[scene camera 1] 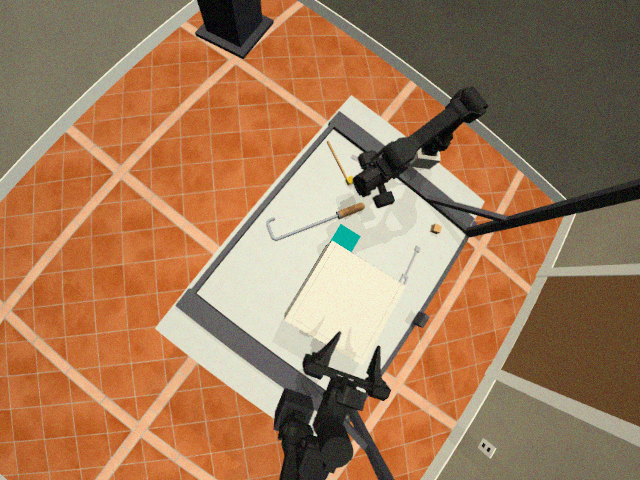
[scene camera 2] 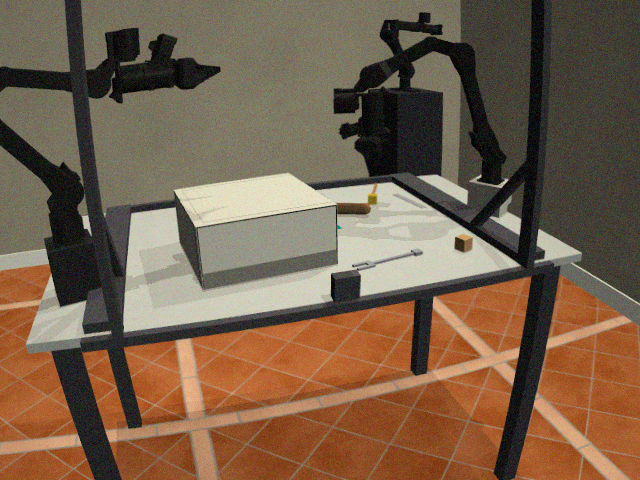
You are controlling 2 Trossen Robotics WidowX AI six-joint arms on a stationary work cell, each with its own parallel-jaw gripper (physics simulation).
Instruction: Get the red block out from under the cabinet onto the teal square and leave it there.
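Seen in the pictures: left gripper, between the fingertips: (scene camera 1: 360, 338) (scene camera 2: 212, 68); right gripper, between the fingertips: (scene camera 2: 374, 169); left arm's base, origin of its link: (scene camera 1: 294, 420) (scene camera 2: 68, 240); right arm's base, origin of its link: (scene camera 1: 428, 147) (scene camera 2: 491, 180).
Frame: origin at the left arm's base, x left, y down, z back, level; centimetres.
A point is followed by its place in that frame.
The cream cabinet (scene camera 1: 345, 302) @[x -1.4, y -1.6, z -41.1 cm] (scene camera 2: 268, 240) @[x -16.6, y 3.7, z -38.4 cm] stands on the table. The red block does not show in either view. The teal square (scene camera 1: 345, 237) @[x 4.2, y 11.8, z -64.0 cm] lies bare against one end of the cabinet; a sliver of the teal square (scene camera 2: 339, 226) @[x -0.4, y 11.6, z -66.5 cm] shows in scene camera 2. A hooked metal rod (scene camera 1: 307, 228) @[x 19.1, y 10.4, z -61.2 cm] with a brown handle (scene camera 1: 351, 209) @[x 6.4, y 8.6, z -74.2 cm] (scene camera 2: 354, 208) @[x 4.1, y 9.5, z -74.4 cm] lies beside the square, its hook at the far end. My left gripper (scene camera 1: 358, 341) @[x 0.0, y -30.6, z -35.3 cm] (scene camera 2: 217, 69) @[x 0.0, y -30.6, z -35.3 cm] is open and empty, high above the cabinet's near side. My right gripper (scene camera 1: 363, 184) @[x 4.7, y -0.1, z -81.6 cm] (scene camera 2: 370, 166) @[x 4.7, y -0.1, z -81.6 cm] is open, pointing down above the table near the handle; its fingertips are partly hidden.
A yellow-ended stick (scene camera 1: 338, 161) (scene camera 2: 372, 198) lies near the right gripper. A small grey forked tool (scene camera 1: 410, 263) @[x -23.9, y 11.4, z -64.4 cm] (scene camera 2: 390, 258) @[x -24.3, y 11.3, z -63.7 cm] and an orange-brown cube (scene camera 1: 436, 228) @[x -28.9, y 8.9, z -81.4 cm] (scene camera 2: 463, 242) @[x -30.6, y 9.4, z -80.3 cm] lie on the table. A dark box (scene camera 1: 420, 319) @[x -33.0, y 7.1, z -45.1 cm] (scene camera 2: 345, 286) @[x -35.1, y 8.2, z -44.4 cm] sits at the table edge. Dark frame posts (scene camera 2: 533, 129) @[x -44.1, y -18.5, z -85.7 cm] rise beside the table.
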